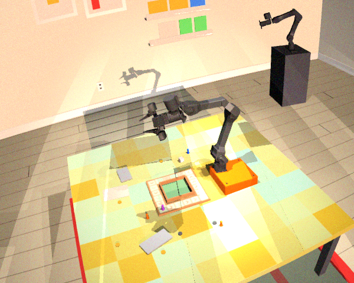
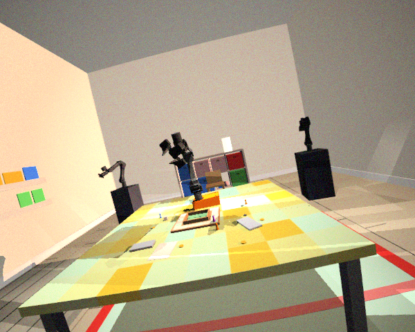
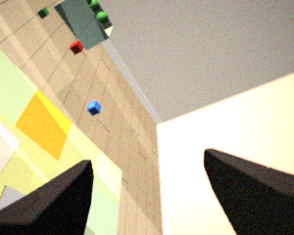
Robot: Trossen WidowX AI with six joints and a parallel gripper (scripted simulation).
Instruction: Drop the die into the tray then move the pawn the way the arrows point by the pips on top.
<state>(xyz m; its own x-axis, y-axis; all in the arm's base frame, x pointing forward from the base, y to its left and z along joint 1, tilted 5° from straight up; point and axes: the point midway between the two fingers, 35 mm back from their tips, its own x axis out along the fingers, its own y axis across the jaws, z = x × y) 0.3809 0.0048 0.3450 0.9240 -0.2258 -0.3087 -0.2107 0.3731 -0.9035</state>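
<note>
Right now the white die is 400 mm below my gripper tip, 210 mm behind it and 200 mm to the right of it. From my gripper tip the other things lie so: blue pawn (400 mm below, 270 mm behind, 260 mm to the right); then purple pawn (390 mm below, 190 mm to the left, 30 mm behind); then green dice tray (410 mm below, 120 mm behind, 60 mm to the left).
</note>
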